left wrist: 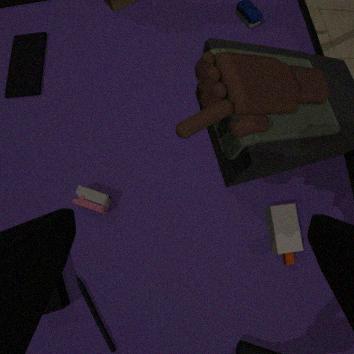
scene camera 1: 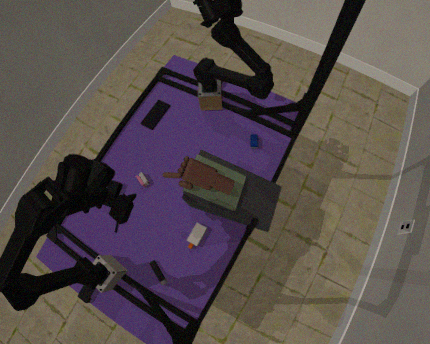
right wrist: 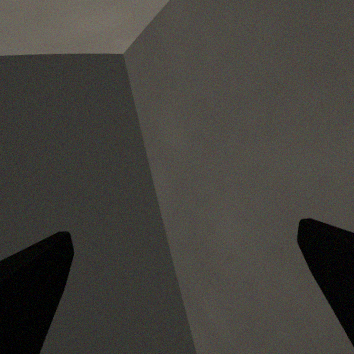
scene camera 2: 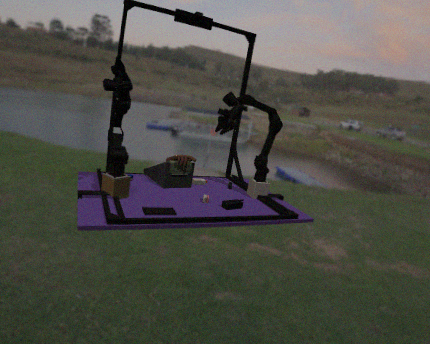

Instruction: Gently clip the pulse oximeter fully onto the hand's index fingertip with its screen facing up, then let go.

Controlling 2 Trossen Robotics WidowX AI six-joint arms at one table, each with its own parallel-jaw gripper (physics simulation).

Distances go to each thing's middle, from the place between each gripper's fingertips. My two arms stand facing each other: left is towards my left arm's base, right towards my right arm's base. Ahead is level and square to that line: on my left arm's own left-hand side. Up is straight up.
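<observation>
Index finger (left wrist: 209,115), from my right hand: 16 cm behind, 48 cm to the left, 45 cm below. Also counted from my right hand: white box with orange tip (left wrist: 283,229), 30 cm behind, 63 cm to the left, 63 cm below; dark grey block (scene camera 1: 259,197), far behind, far to the left, far below.
Counted from my left hand: index finger, 12 cm to the right, 4 cm behind, 17 cm below; white box with orange tip, 3 cm to the left, 18 cm behind, 35 cm below; dark grey block, a good way to the right, a good way behind, far below.
</observation>
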